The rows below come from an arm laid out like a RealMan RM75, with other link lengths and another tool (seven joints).
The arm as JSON. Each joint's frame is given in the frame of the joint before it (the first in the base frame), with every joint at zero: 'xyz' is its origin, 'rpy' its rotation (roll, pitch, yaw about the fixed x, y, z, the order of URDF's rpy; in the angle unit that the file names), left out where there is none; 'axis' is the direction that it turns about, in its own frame. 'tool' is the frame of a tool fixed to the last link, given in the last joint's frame.
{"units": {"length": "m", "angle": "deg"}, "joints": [
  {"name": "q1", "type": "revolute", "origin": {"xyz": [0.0, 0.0, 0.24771], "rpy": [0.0, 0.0, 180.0]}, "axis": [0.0, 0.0, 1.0]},
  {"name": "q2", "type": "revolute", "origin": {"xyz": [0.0, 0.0, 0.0], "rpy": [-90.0, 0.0, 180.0]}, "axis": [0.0, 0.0, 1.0]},
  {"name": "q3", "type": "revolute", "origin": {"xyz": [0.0, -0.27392, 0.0], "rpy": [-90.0, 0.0, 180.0]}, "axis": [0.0, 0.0, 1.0]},
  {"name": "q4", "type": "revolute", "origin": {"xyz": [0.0, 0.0, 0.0], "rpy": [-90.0, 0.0, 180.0]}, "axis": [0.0, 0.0, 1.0]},
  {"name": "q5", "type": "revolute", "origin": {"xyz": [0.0, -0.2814, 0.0], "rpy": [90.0, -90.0, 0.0]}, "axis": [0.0, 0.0, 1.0]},
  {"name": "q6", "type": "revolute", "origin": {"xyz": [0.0, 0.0, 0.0], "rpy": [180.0, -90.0, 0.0]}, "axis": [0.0, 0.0, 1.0]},
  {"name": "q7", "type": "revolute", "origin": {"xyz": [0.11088, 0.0, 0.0], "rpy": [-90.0, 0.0, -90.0]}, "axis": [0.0, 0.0, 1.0]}
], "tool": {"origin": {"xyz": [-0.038, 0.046, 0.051], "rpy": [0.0, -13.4, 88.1]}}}
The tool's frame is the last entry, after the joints.
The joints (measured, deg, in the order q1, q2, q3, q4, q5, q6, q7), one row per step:
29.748, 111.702, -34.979, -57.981, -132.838, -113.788, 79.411
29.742, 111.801, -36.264, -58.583, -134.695, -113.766, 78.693
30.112, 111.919, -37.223, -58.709, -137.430, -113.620, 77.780
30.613, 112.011, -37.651, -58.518, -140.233, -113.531, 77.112
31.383, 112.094, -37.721, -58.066, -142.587, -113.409, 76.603
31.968, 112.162, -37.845, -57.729, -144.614, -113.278, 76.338
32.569, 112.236, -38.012, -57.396, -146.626, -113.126, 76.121
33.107, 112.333, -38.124, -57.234, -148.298, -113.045, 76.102
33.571, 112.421, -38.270, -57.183, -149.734, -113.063, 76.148
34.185, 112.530, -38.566, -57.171, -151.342, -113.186, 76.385
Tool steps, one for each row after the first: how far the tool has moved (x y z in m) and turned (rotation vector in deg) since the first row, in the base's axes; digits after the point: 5 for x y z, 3 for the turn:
0.00105, -0.00047, -0.00167, -1.376, -2.434, 0.672
0.00331, -0.00025, -0.00411, -2.995, -5.190, 1.158
0.00646, -0.00040, -0.00591, -4.474, -7.554, 1.163
0.00776, 0.00107, -0.00769, -5.618, -9.264, 1.216
0.00931, 0.00188, -0.00892, -6.610, -10.807, 1.076
0.01062, 0.00284, -0.01010, -7.606, -12.378, 0.946
0.01115, 0.00382, -0.01074, -8.390, -13.692, 0.773
0.01121, 0.00459, -0.01102, -9.110, -14.862, 0.632
0.01026, 0.00582, -0.01145, -10.050, -16.231, 0.463

